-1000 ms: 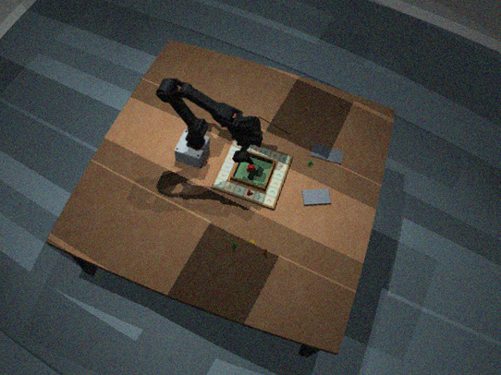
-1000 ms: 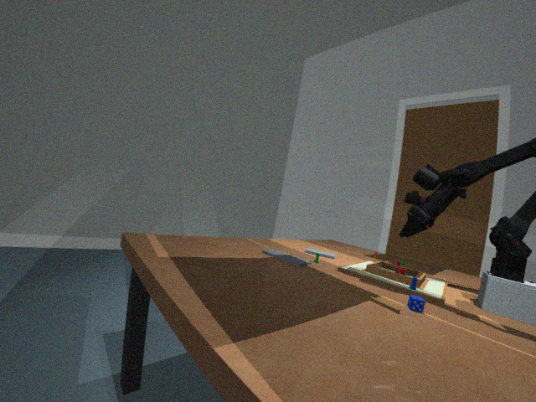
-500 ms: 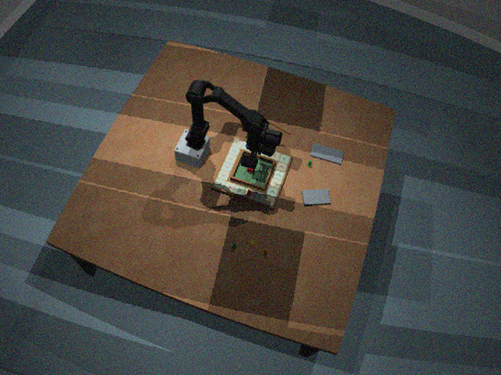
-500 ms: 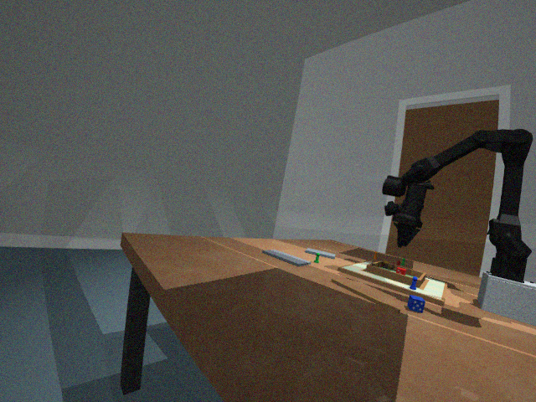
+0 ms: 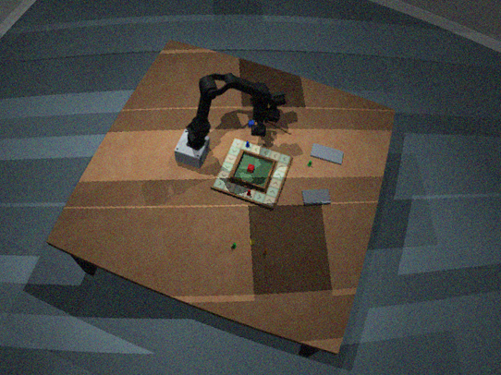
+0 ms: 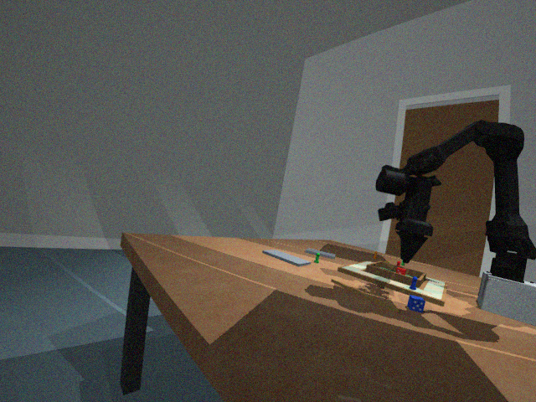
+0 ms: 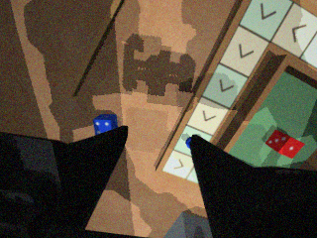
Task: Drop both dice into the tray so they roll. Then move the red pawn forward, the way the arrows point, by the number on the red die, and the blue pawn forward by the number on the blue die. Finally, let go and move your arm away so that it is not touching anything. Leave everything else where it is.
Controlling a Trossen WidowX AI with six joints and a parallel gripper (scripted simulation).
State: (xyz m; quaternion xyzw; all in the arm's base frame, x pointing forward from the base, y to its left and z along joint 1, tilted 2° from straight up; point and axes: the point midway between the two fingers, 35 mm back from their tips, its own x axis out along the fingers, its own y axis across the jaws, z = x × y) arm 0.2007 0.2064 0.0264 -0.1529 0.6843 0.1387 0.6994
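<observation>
Now: the red pawn 10 cm ahead of my gripper tip, 28 cm to the right of it and 6 cm below it. Also, from my gripper tip: blue pawn 2 cm behind, 6 cm to the right, 6 cm below; then green tray 7 cm ahead, 17 cm to the right, 8 cm below; then orange pawn 28 cm ahead, 48 cm to the right, 7 cm below.
</observation>
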